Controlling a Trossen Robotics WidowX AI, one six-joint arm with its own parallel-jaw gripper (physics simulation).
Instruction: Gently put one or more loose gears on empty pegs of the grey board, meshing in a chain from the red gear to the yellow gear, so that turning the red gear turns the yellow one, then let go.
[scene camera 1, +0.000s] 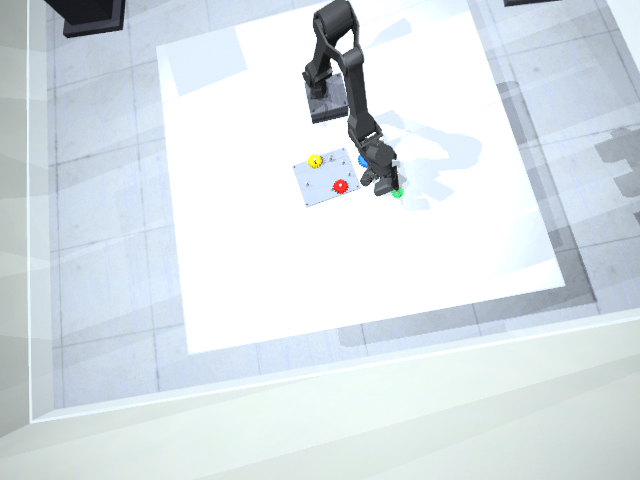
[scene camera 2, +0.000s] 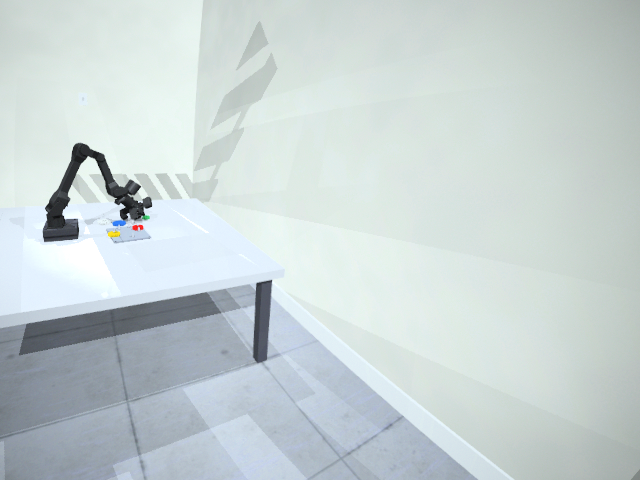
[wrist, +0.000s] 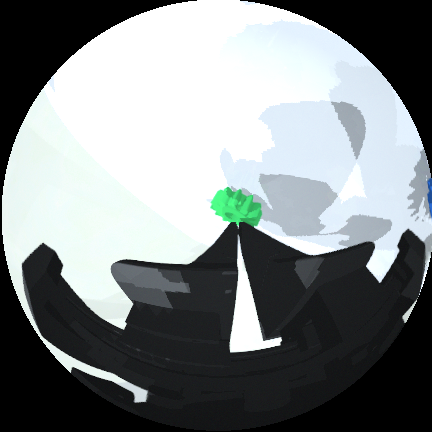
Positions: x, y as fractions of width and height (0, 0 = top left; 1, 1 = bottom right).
My gripper (wrist: 0.55, 0.53) is shut and holds nothing. Also in view: a green gear (wrist: 0.54, 0.48). Also in view: a grey board (scene camera 1: 0.50, 0.37).
